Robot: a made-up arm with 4 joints.
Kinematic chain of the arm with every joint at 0, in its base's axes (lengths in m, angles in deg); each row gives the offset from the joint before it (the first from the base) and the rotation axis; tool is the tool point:
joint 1: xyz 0 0 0.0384 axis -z
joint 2: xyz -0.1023 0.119 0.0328 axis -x
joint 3: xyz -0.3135 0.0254 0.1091 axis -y
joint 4: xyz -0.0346 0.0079 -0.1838 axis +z
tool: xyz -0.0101 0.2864 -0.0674
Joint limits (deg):
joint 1: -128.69..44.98
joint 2: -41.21..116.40
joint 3: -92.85..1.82
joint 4: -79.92..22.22
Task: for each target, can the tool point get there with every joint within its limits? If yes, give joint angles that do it. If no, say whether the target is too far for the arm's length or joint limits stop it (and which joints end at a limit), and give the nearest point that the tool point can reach.
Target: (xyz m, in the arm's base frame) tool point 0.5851 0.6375 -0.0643
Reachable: no: joint limits stop it (at a limit: joint 1, joint 3) | nearest point 0.0931 0.5057 0.0158 | short by 0.516 m
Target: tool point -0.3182 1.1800 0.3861
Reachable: no: too far | nearest point -0.2120 0.7862 0.2582 | short by 0.427 m
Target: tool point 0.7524 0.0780 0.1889
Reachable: no: joint limits stop it (at a limit: joint 1, joint 2) | nearest point 0.3732 -0.2305 0.0680 | short by 0.504 m
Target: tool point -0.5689 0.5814 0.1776
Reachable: yes | joints 12.77 4.23 -73.86 10.01
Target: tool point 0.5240 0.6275 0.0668
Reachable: no: joint limits stop it (at a limit: joint 1, joint 3) | nearest point 0.0966 0.5095 0.0692 | short by 0.443 m
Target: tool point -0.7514 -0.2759 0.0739
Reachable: yes | joints -53.71 8.94 -64.69 2.39
